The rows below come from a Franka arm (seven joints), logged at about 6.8 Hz.
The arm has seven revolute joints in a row. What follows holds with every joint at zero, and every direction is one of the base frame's.
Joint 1 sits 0.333 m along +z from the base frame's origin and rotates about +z.
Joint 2 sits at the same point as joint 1 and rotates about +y.
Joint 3 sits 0.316 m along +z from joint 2 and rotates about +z.
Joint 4 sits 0.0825 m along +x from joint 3 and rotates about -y.
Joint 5 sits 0.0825 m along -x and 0.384 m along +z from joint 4 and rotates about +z.
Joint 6 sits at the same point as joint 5 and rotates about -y.
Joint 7 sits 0.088 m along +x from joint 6 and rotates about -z.
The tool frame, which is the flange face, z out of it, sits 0.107 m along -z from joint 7; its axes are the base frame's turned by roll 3.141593, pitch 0 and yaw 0 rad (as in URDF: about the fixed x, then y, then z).
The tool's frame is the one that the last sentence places.
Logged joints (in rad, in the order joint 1, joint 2, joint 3, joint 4, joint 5, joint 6, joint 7), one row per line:
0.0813, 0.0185, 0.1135, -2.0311, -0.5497, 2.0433, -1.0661
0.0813, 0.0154, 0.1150, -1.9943, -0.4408, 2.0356, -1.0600
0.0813, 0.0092, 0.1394, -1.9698, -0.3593, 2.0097, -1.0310
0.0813, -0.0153, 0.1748, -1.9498, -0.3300, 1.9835, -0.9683
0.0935, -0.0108, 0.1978, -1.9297, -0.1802, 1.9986, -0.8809
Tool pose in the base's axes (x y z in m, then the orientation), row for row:
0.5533, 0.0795, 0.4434, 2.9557, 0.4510, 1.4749
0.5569, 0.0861, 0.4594, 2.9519, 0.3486, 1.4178
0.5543, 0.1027, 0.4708, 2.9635, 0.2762, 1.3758
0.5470, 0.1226, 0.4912, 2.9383, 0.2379, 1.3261
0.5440, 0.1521, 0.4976, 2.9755, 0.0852, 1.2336
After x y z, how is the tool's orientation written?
As angles about the fixed x, y, z axes (roll, pitch, yaw), in radians.
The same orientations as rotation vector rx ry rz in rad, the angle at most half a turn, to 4 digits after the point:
1.9516, 1.8505, -0.2880
2.0692, 1.8356, -0.1984
2.1613, 1.8215, -0.1433
2.2128, 1.7720, -0.0890
2.4058, 1.7188, 0.0395

